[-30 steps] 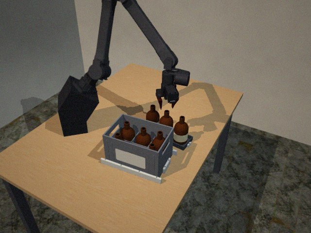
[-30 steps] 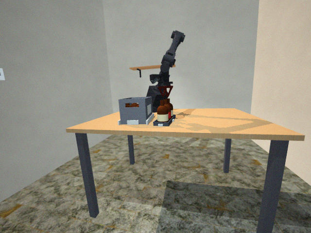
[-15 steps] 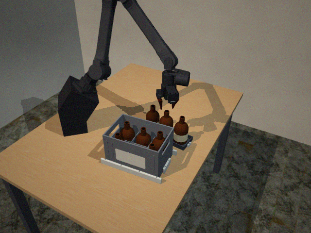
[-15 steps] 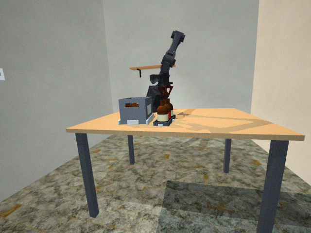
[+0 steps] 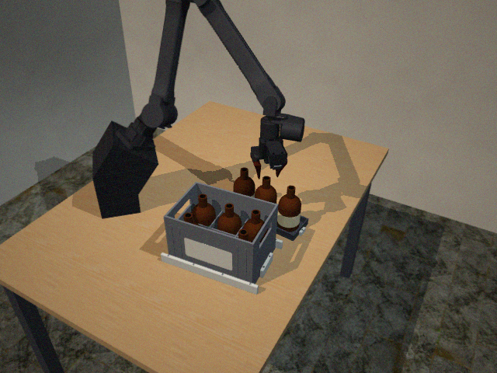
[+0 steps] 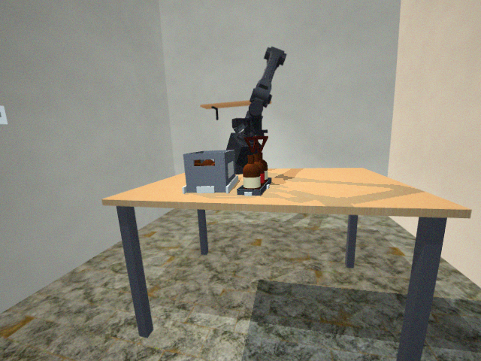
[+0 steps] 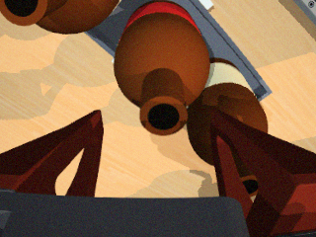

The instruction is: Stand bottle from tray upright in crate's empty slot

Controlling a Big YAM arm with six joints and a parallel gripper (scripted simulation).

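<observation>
Now: hand 160 mm above the dark tray. Also, from my hand: grey crate 230 mm to the right, 90 mm below, 20 mm ahead.
</observation>
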